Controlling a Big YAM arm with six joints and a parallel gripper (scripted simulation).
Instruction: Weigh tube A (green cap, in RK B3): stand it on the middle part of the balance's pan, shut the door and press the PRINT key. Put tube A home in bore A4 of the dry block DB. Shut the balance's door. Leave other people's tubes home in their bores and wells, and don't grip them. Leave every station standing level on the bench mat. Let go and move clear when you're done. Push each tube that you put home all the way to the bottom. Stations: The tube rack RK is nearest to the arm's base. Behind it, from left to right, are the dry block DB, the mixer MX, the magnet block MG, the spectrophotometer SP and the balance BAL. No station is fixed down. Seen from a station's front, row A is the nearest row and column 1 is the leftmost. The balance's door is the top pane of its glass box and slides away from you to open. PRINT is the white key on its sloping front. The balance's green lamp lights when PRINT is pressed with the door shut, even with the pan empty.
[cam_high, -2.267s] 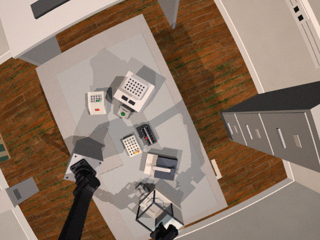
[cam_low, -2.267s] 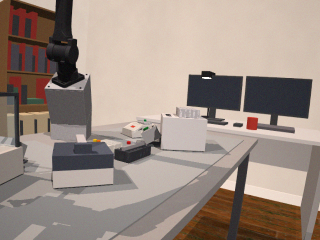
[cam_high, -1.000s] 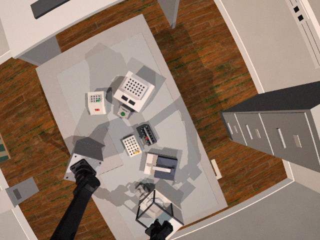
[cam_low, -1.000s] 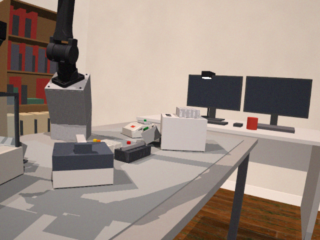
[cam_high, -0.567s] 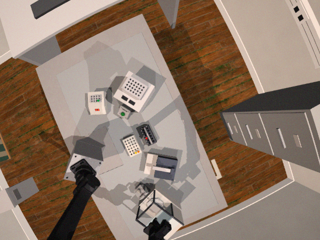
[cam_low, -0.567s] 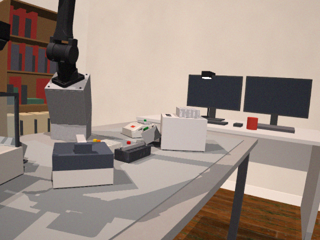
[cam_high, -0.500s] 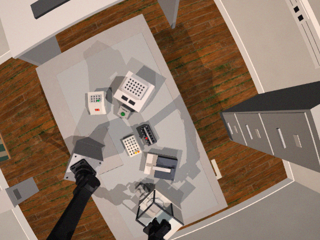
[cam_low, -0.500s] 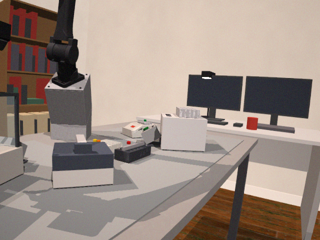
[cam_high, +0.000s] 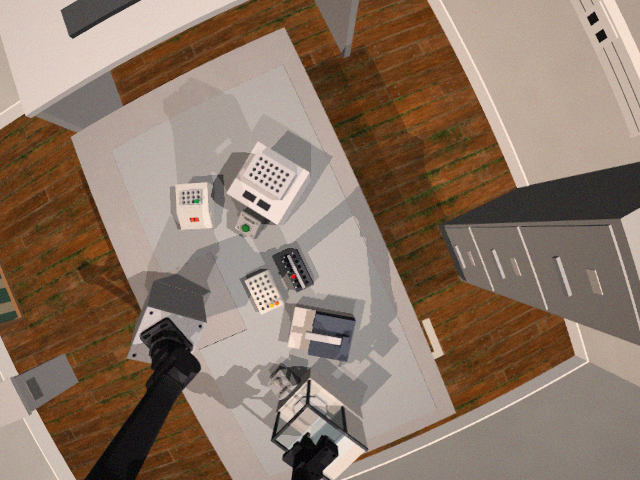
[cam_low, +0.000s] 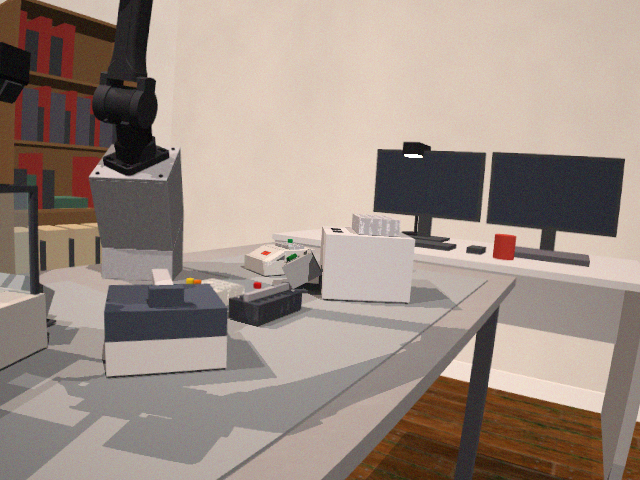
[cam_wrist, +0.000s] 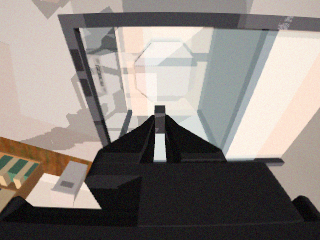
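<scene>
The pale pan lies 14 cm below my hand and 1 cm to the right of it. Also, from my hand: spectrophotometer 19 cm to the left, 18 cm ahead, 16 cm below; then tinted glass pane 3 cm to the right, 1 cm below, 1 cm ahead; then white print key 15 cm below, 13 cm to the left, 4 cm behind.
</scene>
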